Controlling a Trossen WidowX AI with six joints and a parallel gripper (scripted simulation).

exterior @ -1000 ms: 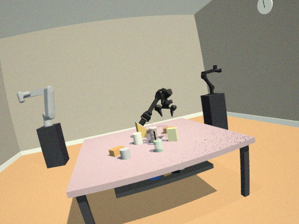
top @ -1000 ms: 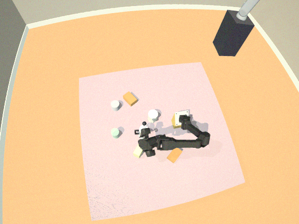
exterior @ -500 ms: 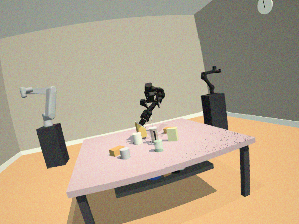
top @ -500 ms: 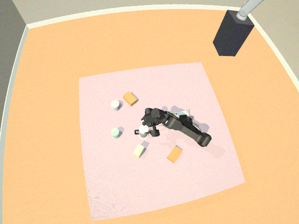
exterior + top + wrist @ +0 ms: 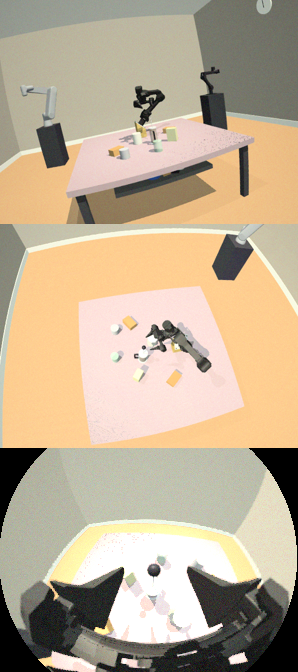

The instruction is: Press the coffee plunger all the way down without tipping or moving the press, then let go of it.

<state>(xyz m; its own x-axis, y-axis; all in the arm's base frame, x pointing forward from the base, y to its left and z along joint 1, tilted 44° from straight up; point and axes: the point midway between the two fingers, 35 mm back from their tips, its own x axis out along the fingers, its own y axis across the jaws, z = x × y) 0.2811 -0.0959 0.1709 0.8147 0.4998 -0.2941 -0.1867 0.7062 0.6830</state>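
Right now the coffee press is 18 cm below my gripper tip and 4 cm ahead of it. From my gripper tip the other things lie so: green cylinder: 27 cm below, 25 cm ahead, 2 cm to the right; pale yellow block: 26 cm below, 15 cm to the left, 8 cm ahead.
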